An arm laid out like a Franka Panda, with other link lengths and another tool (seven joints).
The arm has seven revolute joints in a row. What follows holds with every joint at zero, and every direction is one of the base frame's. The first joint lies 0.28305 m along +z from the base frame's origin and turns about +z. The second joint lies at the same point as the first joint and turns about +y. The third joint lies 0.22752 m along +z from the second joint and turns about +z. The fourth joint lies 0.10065 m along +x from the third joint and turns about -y. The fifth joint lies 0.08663 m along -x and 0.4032 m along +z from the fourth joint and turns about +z. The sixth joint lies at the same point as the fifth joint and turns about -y. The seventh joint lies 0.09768 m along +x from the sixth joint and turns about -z. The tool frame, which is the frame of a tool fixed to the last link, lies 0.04 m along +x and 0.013 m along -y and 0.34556 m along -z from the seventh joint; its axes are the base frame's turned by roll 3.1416, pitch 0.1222 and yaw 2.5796 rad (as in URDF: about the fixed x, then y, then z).
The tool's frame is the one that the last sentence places.
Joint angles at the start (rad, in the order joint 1, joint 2, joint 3, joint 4, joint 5, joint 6, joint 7):
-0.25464, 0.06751, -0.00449, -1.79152, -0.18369, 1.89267, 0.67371
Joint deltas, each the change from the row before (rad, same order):
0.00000, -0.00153, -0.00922, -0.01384, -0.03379, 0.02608, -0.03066
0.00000, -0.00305, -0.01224, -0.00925, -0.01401, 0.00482, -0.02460
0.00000, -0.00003, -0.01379, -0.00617, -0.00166, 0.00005, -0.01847
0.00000, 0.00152, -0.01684, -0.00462, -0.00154, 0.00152, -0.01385
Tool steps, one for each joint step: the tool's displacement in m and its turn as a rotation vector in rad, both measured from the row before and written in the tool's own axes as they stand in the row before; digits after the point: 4 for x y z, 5 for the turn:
-0.0137, -0.0004, 0.0045, -0.00476, -0.03427, -0.03476
-0.0086, -0.0058, 0.0044, 0.00636, -0.01147, -0.01974
-0.0053, -0.0066, 0.0057, 0.00831, 0.00129, -0.00807
-0.0071, -0.0074, 0.0063, 0.00858, 0.00097, -0.00044

